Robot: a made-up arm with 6 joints.
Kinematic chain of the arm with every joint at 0, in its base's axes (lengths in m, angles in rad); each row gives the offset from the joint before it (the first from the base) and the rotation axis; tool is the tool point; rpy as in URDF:
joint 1: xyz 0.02 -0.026 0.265 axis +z
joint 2: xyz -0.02 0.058 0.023 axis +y
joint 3: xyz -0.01 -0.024 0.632 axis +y
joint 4: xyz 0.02 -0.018 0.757 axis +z
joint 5: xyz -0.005 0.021 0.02 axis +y
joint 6: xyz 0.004 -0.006 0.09 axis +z
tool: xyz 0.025 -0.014 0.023 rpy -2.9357 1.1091 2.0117
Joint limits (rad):
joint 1: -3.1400..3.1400
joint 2: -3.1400..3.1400
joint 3: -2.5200..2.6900
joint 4: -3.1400..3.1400
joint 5: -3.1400..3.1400
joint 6: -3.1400..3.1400
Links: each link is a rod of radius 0.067 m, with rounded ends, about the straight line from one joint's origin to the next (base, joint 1, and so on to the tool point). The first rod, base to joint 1, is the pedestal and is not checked.
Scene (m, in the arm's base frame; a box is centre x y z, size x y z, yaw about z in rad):
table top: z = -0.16
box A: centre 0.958 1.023 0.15 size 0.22 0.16 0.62 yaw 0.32
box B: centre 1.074 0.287 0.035 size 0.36 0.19 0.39 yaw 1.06
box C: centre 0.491 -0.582 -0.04 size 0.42 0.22 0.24 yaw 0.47
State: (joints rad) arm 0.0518 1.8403 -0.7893 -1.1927 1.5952 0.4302
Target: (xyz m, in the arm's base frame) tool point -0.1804 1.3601 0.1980
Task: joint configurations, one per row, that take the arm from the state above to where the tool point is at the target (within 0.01 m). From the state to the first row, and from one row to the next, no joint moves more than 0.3 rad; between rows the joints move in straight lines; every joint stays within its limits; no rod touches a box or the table.
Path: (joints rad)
1: 0.1872 1.5815 -0.9046 -1.0976 1.3540 0.1445
2: 0.3226 1.3228 -1.0200 -1.0026 1.1129 -0.1413
3: 0.4581 1.0640 -1.1353 -0.9075 0.8717 -0.4270
4: 0.5935 0.8053 -1.2506 -0.8125 0.6306 -0.7127
5: 0.8867 1.0549 -1.0379 -0.8696 0.7507 -0.4189
6: 1.1799 1.3045 -0.8252 -0.9268 0.8709 -0.1250
7: 1.4731 1.5540 -0.6125 -0.9840 0.9911 0.1688
8: 1.7663 1.8036 -0.3998 -1.0412 1.1112 0.4627

